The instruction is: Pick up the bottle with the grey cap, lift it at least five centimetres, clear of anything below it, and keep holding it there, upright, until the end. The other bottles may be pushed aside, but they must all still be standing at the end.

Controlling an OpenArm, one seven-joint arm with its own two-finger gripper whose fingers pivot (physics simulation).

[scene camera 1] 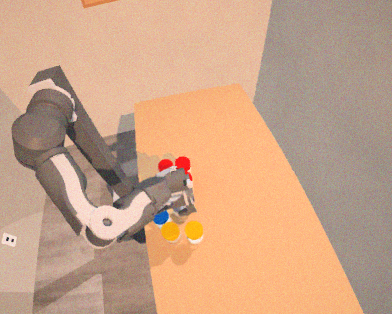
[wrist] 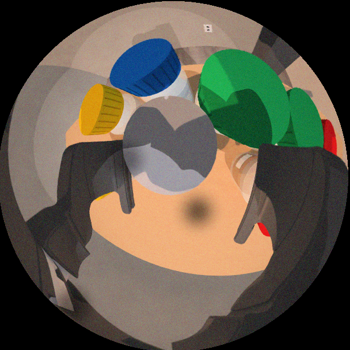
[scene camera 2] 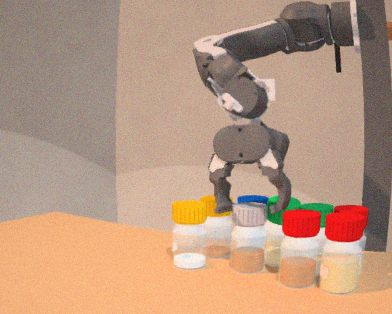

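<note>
The bottle with the grey cap [scene camera 2: 249, 216] [wrist: 169, 145] stands upright on the table [scene camera 1: 240, 200] [scene camera 2: 100, 260]. Its cap is hidden behind the gripper in scene camera 1. My gripper [scene camera 1: 186, 207] [scene camera 2: 253, 208] [wrist: 182, 185] is partly open and holds nothing. In scene camera 2 its fingertips are at about cap height, one on each side of the grey cap. In the wrist view the cap lies between the fingers, nearer the left one. The left finger is very close to the cap's edge; whether it touches is unclear. The right finger has a wider gap.
A blue-capped bottle [scene camera 1: 161, 217] [scene camera 2: 253, 199] [wrist: 145, 67] stands behind the grey-capped one. Yellow-capped bottles [scene camera 1: 194, 230] [scene camera 2: 189, 212] stand on the left in scene camera 2. Green-capped bottles [scene camera 2: 317, 212] [wrist: 245, 100] and red-capped bottles [scene camera 1: 182, 163] [scene camera 2: 301, 223] stand on the right. All visible bottles are upright.
</note>
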